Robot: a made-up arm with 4 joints. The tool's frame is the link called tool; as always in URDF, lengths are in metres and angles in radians. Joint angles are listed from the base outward. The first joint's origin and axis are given. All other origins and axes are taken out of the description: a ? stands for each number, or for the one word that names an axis. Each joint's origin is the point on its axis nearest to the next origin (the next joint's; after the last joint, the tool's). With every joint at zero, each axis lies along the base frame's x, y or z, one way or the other. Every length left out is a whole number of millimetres.
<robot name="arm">
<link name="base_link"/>
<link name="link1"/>
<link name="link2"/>
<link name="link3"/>
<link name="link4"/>
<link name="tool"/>
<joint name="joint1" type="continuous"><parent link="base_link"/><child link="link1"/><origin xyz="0.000 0.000 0.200" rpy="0.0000 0.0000 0.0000"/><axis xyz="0 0 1"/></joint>
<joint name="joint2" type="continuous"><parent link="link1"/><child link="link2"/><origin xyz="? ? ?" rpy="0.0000 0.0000 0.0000"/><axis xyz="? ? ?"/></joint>
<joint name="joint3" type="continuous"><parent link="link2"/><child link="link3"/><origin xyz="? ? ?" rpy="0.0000 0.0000 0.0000"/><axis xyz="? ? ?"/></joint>
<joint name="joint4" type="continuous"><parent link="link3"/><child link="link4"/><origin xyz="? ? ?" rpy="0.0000 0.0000 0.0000"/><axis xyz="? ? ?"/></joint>
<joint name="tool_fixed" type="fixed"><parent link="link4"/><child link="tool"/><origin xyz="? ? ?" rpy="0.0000 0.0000 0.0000"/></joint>
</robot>
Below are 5 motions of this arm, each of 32 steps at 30 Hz.
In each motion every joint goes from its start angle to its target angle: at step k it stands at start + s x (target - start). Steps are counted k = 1, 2, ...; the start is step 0. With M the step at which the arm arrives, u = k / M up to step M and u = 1 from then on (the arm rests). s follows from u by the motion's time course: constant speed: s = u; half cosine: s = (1 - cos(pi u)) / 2; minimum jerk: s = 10 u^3 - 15 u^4 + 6 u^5.
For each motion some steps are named. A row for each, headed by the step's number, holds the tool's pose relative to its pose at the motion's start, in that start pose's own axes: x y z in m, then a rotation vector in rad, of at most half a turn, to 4 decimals.
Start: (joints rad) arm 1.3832 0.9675 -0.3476 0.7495
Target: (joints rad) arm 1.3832 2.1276 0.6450 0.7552
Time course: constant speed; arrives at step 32
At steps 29, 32:
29: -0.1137 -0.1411 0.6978 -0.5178 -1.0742 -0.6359
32: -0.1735 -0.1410 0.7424 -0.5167 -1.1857 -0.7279

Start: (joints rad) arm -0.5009 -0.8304 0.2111 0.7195
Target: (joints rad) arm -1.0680 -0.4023 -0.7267 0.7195
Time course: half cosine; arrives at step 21
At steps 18, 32:
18: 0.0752 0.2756 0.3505 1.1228 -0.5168 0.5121
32: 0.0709 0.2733 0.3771 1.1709 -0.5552 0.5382

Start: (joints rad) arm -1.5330 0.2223 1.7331 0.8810
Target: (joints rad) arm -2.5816 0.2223 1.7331 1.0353
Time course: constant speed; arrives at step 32
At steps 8, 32:
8: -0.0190 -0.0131 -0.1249 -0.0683 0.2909 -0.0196
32: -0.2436 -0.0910 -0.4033 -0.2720 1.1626 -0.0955

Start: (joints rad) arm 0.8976 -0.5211 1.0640 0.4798
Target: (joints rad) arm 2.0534 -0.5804 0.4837 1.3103
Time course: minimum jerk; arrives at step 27
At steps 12, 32:
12: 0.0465 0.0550 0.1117 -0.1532 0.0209 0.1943
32: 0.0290 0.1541 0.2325 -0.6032 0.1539 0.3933

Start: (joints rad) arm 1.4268 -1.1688 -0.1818 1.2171
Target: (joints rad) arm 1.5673 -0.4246 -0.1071 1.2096
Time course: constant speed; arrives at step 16
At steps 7, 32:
7: 0.0042 -0.0157 0.2117 -0.1103 -0.3189 -0.0493
32: -0.0826 0.0131 0.4675 -0.2545 -0.7288 -0.0907

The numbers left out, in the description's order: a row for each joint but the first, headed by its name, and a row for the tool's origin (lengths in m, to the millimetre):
joint2: xyz 0.166 -0.006 0.000, axis 0 -1 0
joint3: xyz 0.149 0.000 -0.246, axis -1 0 0
joint4: xyz 0.000 -0.106 -0.292, axis 0 1 0
tool: xyz 0.057 0.000 -0.089

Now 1 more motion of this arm.
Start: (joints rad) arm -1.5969 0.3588 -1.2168 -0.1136
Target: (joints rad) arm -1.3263 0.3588 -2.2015 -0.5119
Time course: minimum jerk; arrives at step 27
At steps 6, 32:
6: -0.0055 0.0343 -0.0137 0.0826 -0.0120 -0.0046
32: -0.0699 0.4030 0.0189 1.0080 -0.0960 -0.3644

